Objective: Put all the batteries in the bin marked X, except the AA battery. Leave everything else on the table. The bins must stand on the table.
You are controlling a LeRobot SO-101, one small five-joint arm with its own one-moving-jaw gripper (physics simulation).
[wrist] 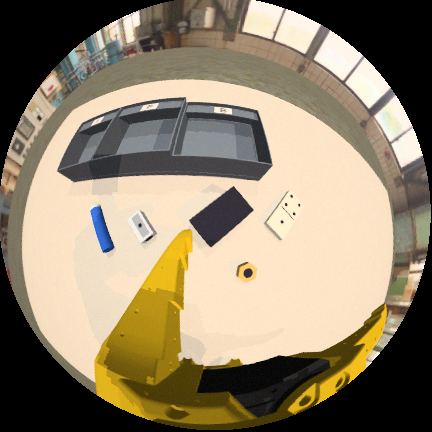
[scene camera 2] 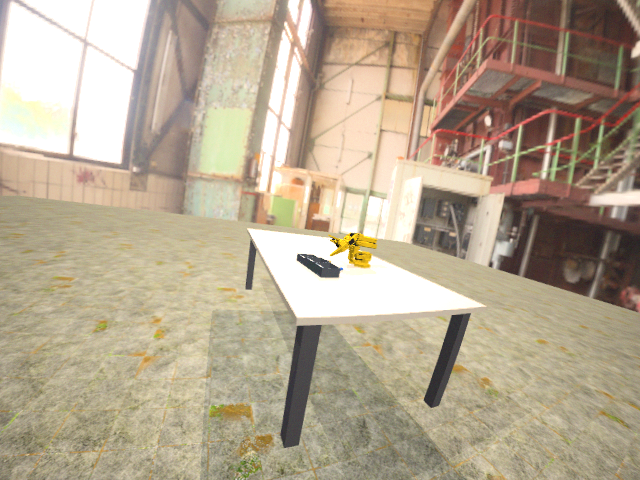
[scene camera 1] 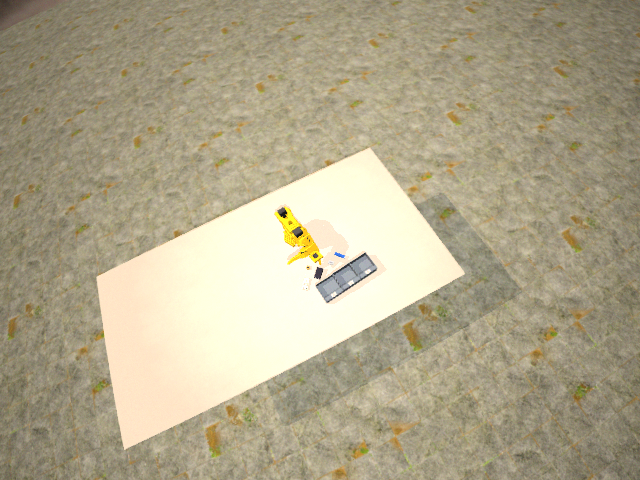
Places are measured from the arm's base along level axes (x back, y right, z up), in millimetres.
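Pixels of known places: hand at its tool point: (wrist: 191, 237) (scene camera 2: 330, 255) (scene camera 1: 319, 264); arm's base at its link origin: (wrist: 209, 368) (scene camera 2: 355, 264) (scene camera 1: 297, 239).
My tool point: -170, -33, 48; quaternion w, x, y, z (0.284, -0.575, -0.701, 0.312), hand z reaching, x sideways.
Ahead of a thing's pixels: the offset from my tool point to its middle, as dx, dy, dz. Level surfaces: height alone.
A blue cylinder {+8, -99, -40} (scene camera 1: 339, 254) (wrist: 102, 229), seemingly a battery, lies on the table {dz -47} (scene camera 1: 206, 335) (scene camera 2: 392, 294) (wrist: 320, 310) at the left in the wrist view. A dark rectangular block {-22, +20, -39} (scene camera 1: 318, 272) (wrist: 221, 216) lies in front of the bins; whether it is a battery I cannot tell. The joined row of three grey bins {-95, -74, -28} (scene camera 2: 330, 273) (wrist: 165, 166) stands on the table. Each has a white label, whose letter I cannot read surely. No objects show inside the visible parts of the bins. My gripper (scene camera 1: 305, 262) (wrist: 285, 270) is wide open and empty, above the table, short of the dark block.
A white-and-grey block with a dark round spot {-2, -49, -42} (wrist: 141, 226) lies between the blue cylinder and dark block. A domino {-35, +87, -44} (scene camera 1: 306, 284) (wrist: 284, 215) lies right of the dark block in the wrist view. A brass hex nut {+24, +48, -43} (scene camera 1: 308, 267) (wrist: 247, 272) lies nearer the gripper.
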